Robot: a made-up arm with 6 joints. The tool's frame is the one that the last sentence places.
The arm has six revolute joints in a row. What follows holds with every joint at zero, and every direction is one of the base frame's.
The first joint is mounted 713 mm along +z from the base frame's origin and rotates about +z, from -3.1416 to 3.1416 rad.
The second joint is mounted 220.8 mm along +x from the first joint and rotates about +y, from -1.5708 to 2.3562 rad.
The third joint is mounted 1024 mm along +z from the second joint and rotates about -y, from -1.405 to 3.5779 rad.
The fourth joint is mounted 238 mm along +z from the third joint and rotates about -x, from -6.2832 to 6.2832 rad.
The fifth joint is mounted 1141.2 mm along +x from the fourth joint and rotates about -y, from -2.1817 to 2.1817 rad.
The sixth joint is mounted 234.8 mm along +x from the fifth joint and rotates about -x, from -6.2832 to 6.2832 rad.
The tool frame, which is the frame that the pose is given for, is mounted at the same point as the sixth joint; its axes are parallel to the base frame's.
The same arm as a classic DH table. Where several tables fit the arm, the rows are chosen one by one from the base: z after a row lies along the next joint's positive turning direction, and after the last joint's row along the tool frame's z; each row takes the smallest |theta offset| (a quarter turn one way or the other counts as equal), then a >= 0, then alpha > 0; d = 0 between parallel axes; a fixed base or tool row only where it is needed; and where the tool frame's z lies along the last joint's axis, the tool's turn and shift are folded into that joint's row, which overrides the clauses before.
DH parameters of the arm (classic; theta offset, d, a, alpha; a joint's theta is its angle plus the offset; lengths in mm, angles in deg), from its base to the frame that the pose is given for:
joint 1: 0.00 713.0 220.8 -90.00
joint 2: -90.00 0.0 1024.0 180.00
joint 3: 0.00 0.0 238.0 -90.00
joint 4: 0.00 -1141.2 0.0 90.00
joint 5: 0.00 0.0 0.0 -90.00
joint 6: 90.00 -234.8 0.0 90.00
tool (fixed): -90.00 0.0 0.0 0.00
Joint limits (deg, base to tool): -180.00..180.00 -90.00..135.00 -80.50..205.00 -360.00..360.00 -125.00..125.00 -360.00..360.00

